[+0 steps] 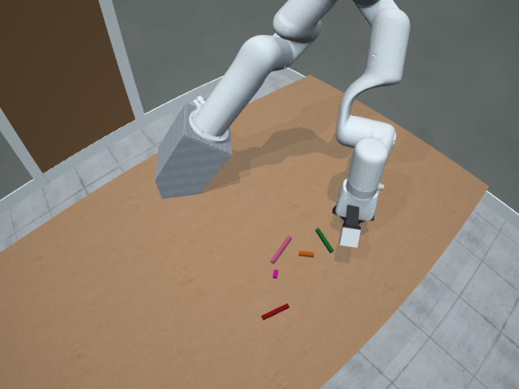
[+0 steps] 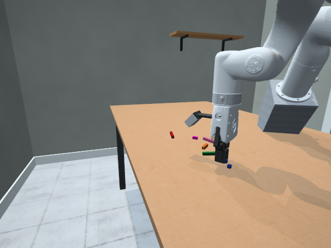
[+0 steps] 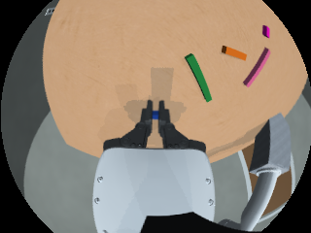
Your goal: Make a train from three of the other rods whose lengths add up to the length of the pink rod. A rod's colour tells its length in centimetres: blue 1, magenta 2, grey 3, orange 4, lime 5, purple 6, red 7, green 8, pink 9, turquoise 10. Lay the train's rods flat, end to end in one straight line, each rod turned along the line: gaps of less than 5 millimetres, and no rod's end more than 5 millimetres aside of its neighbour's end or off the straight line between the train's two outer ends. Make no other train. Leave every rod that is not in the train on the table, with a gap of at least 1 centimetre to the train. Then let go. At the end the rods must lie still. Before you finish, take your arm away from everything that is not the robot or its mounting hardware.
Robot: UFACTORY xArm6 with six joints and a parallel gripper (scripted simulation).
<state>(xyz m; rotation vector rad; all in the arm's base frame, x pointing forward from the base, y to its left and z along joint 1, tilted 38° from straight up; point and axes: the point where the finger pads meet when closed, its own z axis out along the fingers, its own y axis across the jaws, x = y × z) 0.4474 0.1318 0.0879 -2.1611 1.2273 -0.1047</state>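
Now: the red rod 5 cm ahead of my hand, 30 cm to the right of it and 3 cm below it. Also, from my hand: pink rod: 8 cm behind, 18 cm to the right, 3 cm below; then green rod: 2 cm behind, 7 cm to the right, 3 cm below; then orange rod: 2 cm behind, 14 cm to the right, 3 cm below.
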